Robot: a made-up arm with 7 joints. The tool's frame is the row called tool. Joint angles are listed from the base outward.
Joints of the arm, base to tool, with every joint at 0 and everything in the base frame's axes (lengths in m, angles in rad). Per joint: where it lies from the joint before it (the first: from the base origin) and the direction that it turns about. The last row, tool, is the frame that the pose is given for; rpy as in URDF.
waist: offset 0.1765 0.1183 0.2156 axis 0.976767 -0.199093 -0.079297
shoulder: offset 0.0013 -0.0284 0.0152 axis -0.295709 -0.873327 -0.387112
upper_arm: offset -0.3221 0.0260 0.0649 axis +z
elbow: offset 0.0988 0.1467 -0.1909 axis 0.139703 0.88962 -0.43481
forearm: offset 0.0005 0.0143 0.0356 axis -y
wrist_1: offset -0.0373 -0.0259 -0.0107 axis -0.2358 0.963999 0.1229
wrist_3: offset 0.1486 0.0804 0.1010 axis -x
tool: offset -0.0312 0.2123 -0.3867 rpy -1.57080 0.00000 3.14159
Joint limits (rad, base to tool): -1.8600..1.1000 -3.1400..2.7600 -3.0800..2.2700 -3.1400..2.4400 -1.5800..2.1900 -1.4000..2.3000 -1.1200..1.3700
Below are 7 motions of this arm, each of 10 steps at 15 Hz.
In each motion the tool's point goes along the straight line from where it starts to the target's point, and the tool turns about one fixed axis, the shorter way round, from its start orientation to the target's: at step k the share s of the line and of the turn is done. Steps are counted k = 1, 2, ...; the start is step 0. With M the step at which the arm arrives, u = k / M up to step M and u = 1 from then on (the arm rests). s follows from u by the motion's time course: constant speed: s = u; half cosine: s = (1 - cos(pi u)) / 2; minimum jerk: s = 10 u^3 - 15 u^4 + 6 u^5.
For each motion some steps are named. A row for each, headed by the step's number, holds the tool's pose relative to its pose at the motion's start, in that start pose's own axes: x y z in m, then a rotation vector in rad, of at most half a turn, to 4 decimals.
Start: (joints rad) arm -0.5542 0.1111 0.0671 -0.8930 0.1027 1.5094 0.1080
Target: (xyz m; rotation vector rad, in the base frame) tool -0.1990 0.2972 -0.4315 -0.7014 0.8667 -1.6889
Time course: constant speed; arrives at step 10
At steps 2, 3, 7, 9, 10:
2: 0.0002 -0.0714 -0.0435 -0.0612 -0.0808 0.2906
3: 0.0004 -0.1071 -0.0652 -0.0918 -0.1213 0.4360
7: 0.0009 -0.2498 -0.1521 -0.2141 -0.2830 1.0172
9: 0.0011 -0.3212 -0.1955 -0.2753 -0.3638 1.3079
10: 0.0012 -0.3569 -0.2173 -0.3059 -0.4042 1.4532

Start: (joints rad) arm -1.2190 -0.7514 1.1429 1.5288 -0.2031 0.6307 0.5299
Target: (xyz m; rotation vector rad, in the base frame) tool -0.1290 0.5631 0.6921 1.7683 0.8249 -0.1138
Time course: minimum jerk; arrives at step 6
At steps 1, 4, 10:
1: 0.0051 0.0015 -0.0004 0.0054 -0.0064 -0.0009
4: 0.1140 0.0324 -0.0083 0.1196 -0.1428 -0.0198
10: 0.1443 0.0410 -0.0105 0.1514 -0.1807 -0.0250

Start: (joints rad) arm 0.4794 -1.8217 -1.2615 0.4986 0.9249 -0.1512 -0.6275
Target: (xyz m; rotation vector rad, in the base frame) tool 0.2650 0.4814 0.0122 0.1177 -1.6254 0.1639
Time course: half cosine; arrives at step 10
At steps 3, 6, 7, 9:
3: -0.0187 -0.0139 -0.0417 -0.1698 0.0979 -0.1101
6: -0.0593 -0.0442 -0.1325 -0.5393 0.3110 -0.3496
7: -0.0720 -0.0536 -0.1607 -0.6542 0.3772 -0.4240
9: -0.0884 -0.0658 -0.1974 -0.8039 0.4635 -0.5210

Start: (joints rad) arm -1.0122 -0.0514 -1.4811 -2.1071 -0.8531 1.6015 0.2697
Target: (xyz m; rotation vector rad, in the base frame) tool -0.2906 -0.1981 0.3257 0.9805 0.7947 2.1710
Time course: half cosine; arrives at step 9
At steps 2, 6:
2: -0.0072 -0.0038 0.0200 0.0664 -0.0764 0.1309
6: -0.0462 -0.0246 0.1284 0.4259 -0.4901 0.8392

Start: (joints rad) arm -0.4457 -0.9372 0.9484 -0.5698 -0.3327 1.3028 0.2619
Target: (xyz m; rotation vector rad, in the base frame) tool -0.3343 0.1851 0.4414 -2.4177 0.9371 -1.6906
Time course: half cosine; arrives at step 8
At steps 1, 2, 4, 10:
1: -0.0015 -0.0107 0.0061 -0.0191 0.0142 0.0121
2: -0.0058 -0.0412 0.0235 -0.0733 0.0546 0.0465
4: -0.0198 -0.1408 0.0802 -0.2503 0.1863 0.1587
10: -0.0396 -0.2815 0.1604 -0.5007 0.3725 0.3173

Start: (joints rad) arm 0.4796 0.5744 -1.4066 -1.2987 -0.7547 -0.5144 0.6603
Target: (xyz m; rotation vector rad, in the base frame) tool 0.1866 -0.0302 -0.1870 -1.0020 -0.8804 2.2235
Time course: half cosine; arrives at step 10
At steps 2, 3, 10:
2: 0.0092 -0.0004 0.0011 -0.0115 -0.0679 0.0054
3: 0.0198 -0.0009 0.0024 -0.0249 -0.1465 0.0116
10: 0.0959 -0.0045 0.0116 -0.1207 -0.7108 0.0561

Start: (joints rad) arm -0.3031 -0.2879 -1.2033 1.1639 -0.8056 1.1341 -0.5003
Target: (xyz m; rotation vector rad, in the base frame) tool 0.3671 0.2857 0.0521 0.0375 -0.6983 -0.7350
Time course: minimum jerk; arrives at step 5
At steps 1, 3, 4, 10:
1: -0.0088 -0.0096 -0.0010 -0.0155 0.0080 0.0308
3: -0.1039 -0.1127 -0.0121 -0.1828 0.0942 0.3625
4: -0.1434 -0.1555 -0.0167 -0.2523 0.1300 0.5003
10: -0.1522 -0.1651 -0.0177 -0.2678 0.1380 0.5310

